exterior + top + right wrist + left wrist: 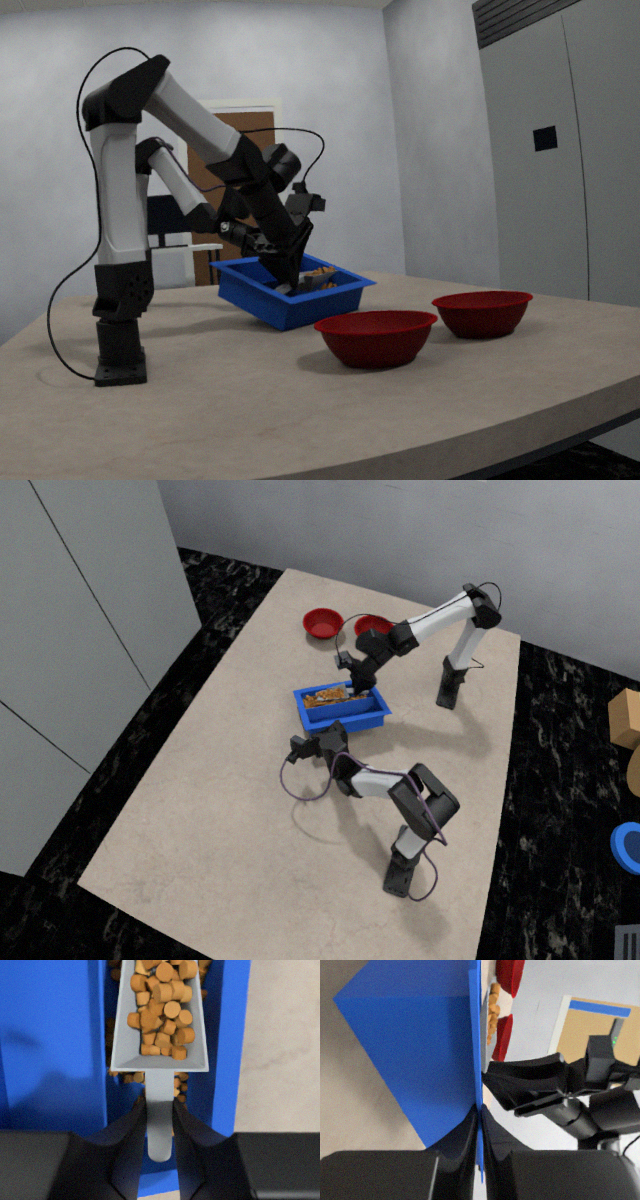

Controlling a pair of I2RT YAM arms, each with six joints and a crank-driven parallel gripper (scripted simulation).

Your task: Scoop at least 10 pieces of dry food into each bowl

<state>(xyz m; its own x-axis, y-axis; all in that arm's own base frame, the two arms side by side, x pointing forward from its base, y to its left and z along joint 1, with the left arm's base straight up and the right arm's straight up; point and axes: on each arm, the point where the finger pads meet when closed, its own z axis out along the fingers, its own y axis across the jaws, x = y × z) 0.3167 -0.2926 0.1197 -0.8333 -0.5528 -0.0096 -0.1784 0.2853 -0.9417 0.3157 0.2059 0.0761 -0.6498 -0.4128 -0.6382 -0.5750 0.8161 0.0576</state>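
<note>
The blue box lies 30 mm ahead of my right hand, 70 mm to the left of it and 10 mm below it. The rest, counted from my right hand: grey scoop: 40 mm ahead, 30 mm to the left.
</note>
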